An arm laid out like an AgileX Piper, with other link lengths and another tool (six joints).
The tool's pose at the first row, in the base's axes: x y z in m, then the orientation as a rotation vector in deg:
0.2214 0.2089 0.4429 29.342 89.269 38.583
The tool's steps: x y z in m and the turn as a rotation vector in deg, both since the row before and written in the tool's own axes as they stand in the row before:
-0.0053 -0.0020 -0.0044 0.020 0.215 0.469
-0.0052 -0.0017 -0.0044 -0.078 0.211 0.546
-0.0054 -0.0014 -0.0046 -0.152 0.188 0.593
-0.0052 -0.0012 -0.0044 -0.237 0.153 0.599
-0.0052 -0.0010 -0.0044 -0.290 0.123 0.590
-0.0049 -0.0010 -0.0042 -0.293 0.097 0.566
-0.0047 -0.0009 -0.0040 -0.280 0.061 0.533
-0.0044 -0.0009 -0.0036 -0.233 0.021 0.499
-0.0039 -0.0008 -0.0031 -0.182 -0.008 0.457
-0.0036 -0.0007 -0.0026 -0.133 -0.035 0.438
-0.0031 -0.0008 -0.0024 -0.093 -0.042 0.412
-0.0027 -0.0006 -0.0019 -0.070 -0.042 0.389
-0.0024 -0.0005 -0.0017 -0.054 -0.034 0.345
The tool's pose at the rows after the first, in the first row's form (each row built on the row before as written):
0.2177 0.2033 0.4455 29.679 89.401 39.001
0.2140 0.1980 0.4482 30.007 89.475 39.550
0.2101 0.1927 0.4512 30.325 89.487 40.182
0.2064 0.1877 0.4542 30.594 89.427 40.870
0.2027 0.1828 0.4573 30.825 89.316 41.580
0.1992 0.1781 0.4601 31.041 89.181 42.264
0.1959 0.1736 0.4628 31.250 89.022 42.900
0.1930 0.1693 0.4652 31.477 88.851 43.460
0.1905 0.1655 0.4673 31.716 88.682 43.939
0.1884 0.1620 0.4692 31.984 88.513 44.357
0.1865 0.1588 0.4707 32.262 88.359 44.723
0.1850 0.1561 0.4721 32.539 88.219 45.054
0.1837 0.1537 0.4733 32.789 88.101 45.343

